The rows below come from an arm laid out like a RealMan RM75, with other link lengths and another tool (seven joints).
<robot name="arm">
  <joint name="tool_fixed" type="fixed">
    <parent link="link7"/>
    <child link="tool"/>
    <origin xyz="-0.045 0.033 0.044" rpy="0 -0.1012 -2.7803"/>
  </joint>
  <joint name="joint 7" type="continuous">
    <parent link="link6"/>
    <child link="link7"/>
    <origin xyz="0 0 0.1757" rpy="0 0 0"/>
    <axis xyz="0 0 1"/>
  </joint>
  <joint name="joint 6" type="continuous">
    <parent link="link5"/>
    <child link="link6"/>
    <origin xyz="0 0 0" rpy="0 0 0"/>
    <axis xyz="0 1 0"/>
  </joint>
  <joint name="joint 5" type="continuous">
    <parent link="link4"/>
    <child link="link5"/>
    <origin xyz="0 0 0.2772" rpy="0 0 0"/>
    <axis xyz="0 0 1"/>
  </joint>
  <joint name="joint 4" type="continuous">
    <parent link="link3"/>
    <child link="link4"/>
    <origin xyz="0 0 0" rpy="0 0 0"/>
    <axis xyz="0 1 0"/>
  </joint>
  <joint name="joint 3" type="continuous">
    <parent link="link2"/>
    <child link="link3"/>
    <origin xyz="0 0 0.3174" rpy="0 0 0"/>
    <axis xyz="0 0 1"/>
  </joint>
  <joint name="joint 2" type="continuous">
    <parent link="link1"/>
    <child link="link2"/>
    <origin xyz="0 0 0" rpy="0 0 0"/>
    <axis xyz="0 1 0"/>
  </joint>
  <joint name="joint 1" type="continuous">
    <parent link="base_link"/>
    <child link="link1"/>
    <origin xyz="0 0 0.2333" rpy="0 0 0"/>
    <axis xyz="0 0 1"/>
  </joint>
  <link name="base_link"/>
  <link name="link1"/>
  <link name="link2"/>
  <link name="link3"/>
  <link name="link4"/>
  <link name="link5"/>
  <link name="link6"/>
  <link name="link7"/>
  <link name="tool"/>
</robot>
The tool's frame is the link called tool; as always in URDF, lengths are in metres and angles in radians. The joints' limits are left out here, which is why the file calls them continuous.
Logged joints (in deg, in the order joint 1, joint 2, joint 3, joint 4, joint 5, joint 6, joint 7), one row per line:
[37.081, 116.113, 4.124, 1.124, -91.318, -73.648, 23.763]
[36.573, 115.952, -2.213, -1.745, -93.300, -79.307, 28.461]
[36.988, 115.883, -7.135, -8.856, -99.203, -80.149, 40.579]
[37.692, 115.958, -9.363, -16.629, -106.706, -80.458, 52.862]
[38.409, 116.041, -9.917, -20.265, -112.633, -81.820, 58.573]
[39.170, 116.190, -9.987, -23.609, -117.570, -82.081, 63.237]
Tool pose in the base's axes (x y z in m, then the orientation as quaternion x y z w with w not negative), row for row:
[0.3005, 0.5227, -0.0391, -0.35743, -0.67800, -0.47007, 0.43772]
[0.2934, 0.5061, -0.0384, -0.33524, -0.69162, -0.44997, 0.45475]
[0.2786, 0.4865, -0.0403, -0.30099, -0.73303, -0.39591, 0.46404]
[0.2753, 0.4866, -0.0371, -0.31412, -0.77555, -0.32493, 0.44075]
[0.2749, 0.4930, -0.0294, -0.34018, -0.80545, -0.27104, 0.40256]
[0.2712, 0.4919, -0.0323, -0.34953, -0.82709, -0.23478, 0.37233]
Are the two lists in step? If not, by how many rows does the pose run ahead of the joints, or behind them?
The pose runs 1 row behind the joints: the pose in row i belongs to the joints in row i - 1.
